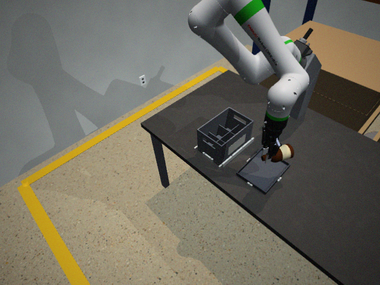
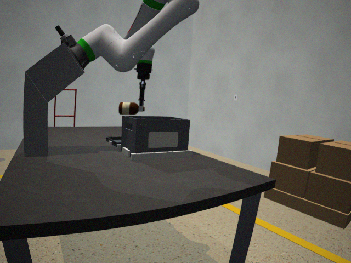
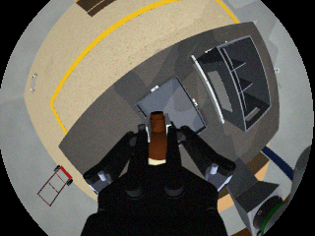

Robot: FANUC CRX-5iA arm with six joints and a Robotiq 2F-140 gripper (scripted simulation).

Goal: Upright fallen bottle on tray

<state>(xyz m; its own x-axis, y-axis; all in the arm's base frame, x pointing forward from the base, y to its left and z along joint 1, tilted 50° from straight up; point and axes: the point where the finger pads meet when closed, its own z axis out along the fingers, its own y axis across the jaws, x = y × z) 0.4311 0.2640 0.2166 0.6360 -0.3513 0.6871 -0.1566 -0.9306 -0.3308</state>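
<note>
My hand is 5 cm past the brown bottle, 1 cm to the right of it and 2 cm above it. Round my hand: dark crate 1 cm ahead, 32 cm to the right, 14 cm below; dark tray 6 cm behind, 4 cm to the right, 21 cm below.
</note>
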